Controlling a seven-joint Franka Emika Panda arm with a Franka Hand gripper.
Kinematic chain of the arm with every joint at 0, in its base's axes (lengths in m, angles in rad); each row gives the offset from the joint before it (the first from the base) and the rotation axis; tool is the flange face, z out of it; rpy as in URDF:
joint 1: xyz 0 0 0.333 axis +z
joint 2: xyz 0 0 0 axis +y
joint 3: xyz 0 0 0.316 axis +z
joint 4: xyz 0.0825 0 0 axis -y
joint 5: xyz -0.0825 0 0.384 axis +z
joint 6: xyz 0 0 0 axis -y
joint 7: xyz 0.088 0 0 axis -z
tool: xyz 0 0 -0.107 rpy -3.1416 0 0
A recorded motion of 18 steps. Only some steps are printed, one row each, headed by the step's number.
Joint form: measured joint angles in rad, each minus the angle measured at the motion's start. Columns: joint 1, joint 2, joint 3, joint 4, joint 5, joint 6, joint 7.
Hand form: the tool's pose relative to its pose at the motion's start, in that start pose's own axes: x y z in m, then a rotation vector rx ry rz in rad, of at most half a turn. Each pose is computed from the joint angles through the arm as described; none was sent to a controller.
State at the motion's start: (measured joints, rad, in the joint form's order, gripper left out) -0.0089 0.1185 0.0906 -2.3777 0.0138 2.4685 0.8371
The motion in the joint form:
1: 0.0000 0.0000 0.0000 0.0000 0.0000 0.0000 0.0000
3: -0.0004 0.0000 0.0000 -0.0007 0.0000 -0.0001 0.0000
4: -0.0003 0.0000 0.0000 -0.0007 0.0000 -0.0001 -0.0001
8: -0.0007 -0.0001 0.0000 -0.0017 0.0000 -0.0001 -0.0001
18: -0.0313 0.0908 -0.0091 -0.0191 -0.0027 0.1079 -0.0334
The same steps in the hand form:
1: 0.0000 0.0000 0.0000 0.0000 0.0000 0.0000
3: 0.0000 0.0003 0.0003 -0.0006 -0.0005 0.0004
4: -0.0001 0.0003 0.0003 -0.0006 -0.0005 0.0002
8: -0.0001 0.0007 0.0006 -0.0013 -0.0011 0.0006
18: 0.0139 0.0153 0.0428 0.0025 -0.0041 0.0065

